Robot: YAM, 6 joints.
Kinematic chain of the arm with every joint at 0, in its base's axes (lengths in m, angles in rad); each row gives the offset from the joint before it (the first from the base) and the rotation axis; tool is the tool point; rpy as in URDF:
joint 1: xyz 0 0 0.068 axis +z
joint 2: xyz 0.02 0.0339 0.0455 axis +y
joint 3: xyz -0.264 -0.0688 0 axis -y
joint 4: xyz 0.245 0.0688 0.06 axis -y
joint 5: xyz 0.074 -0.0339 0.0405 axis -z
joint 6: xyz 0.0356 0 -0.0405 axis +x
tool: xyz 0 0 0 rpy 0 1.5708 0
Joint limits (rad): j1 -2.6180..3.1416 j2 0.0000..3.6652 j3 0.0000..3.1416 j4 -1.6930..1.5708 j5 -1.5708..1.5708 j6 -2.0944..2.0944
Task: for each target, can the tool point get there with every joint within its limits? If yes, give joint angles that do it. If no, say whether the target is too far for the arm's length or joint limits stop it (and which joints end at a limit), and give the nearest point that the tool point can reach.
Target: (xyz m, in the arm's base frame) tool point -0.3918 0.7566 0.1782
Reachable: no: too far | nearest point -0.2961 0.5718 0.1620 | short by 0.209 m
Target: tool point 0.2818 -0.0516 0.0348
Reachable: yes | joints -0.0932 2.0681 0.5255 0.7932 0.7862 1.2602
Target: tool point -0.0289 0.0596 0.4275
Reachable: yes | joints 2.4441 0.4216 0.8512 0.1040 0.8674 -0.1548
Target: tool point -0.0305 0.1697 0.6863
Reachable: yes | joints 1.5956 1.9268 2.8753 0.9948 -0.8313 1.1736
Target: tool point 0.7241 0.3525 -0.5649
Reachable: no: too far | nearest point 0.4557 0.2219 -0.2720 | short by 0.418 m
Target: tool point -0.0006 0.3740 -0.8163
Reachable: no: too far | nearest point -0.0005 0.3048 -0.3760 | short by 0.446 m
